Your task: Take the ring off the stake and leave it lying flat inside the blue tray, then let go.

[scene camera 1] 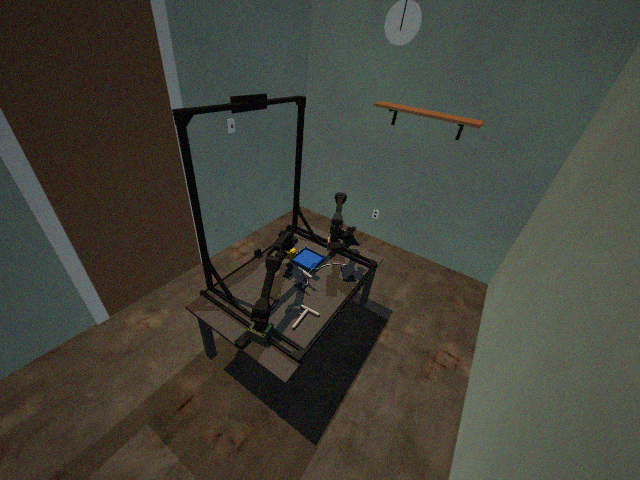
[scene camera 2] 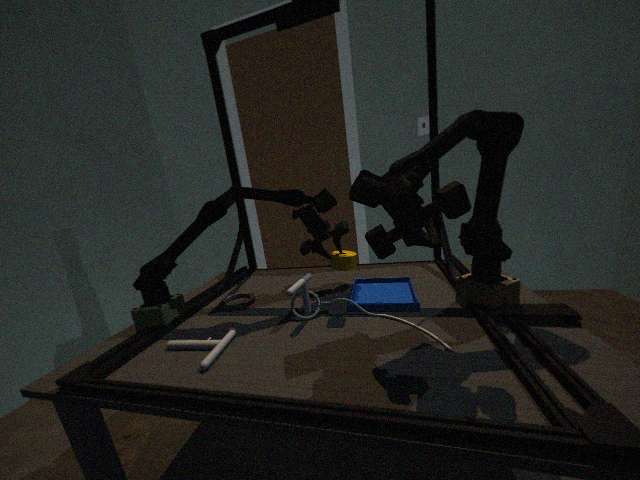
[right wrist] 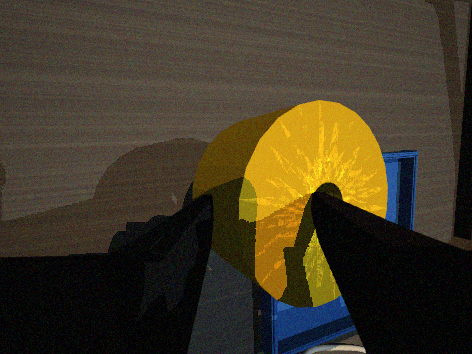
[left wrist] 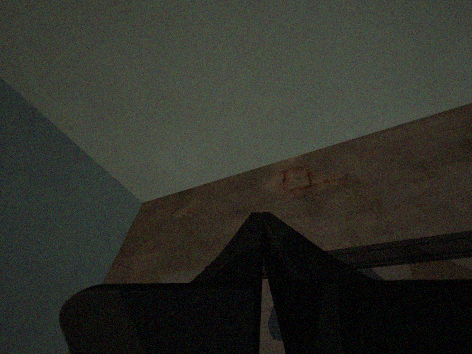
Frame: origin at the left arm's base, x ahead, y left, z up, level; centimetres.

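Seen in the pictures: left gripper, fingertip midpoint: (scene camera 1: 359,245) (scene camera 2: 439,246) (left wrist: 260,221); right gripper, fingertip midpoint: (scene camera 1: 286,252) (scene camera 2: 336,256) (right wrist: 261,203); left arm's base, link origin: (scene camera 1: 334,239) (scene camera 2: 486,278); right arm's base, link origin: (scene camera 1: 260,326) (scene camera 2: 157,301).
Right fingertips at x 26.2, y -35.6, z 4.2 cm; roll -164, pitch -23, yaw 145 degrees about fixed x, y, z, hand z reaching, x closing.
Offsets run from my right fingertips to a thing's middle. "*": to the spot under its first point.
My right gripper (right wrist: 261,203) (scene camera 2: 334,249) (scene camera 1: 290,250) is shut on the thick yellow ring @[dy +1.7, dx -1.8, dz -1.5 cm] (right wrist: 305,165) (scene camera 2: 344,260) (scene camera 1: 292,250). One finger is in the ring's hole and the other is on its outer wall. The ring hangs low, level, at the far left corner of the blue tray @[dy +15.7, dx -7.5, dz -10.3 cm] (scene camera 2: 385,294) (scene camera 1: 308,258) (right wrist: 305,326), which is empty. In the right wrist view the ring overlaps the tray's rim. I cannot make out the stake. My left gripper (left wrist: 260,221) is shut and empty, held high on its arm (scene camera 2: 413,210) above the tray, facing the floor and wall.
A white upright peg @[* dy +15.5, dx +18.8, dz -1.6 cm] (scene camera 2: 300,288) with a white loop at its base stands left of the tray. A white cable @[* dy +33.0, dx -3.3, dz -11.0 cm] (scene camera 2: 409,325) trails from it to the right. A dark ring @[dy -9.4, dx +36.2, dz -10.7 cm] (scene camera 2: 237,301) and a white T-shaped piece @[dy +13.3, dx +47.8, dz -10.4 cm] (scene camera 2: 210,347) (scene camera 1: 305,314) lie to the left. Black frame rails edge the table.
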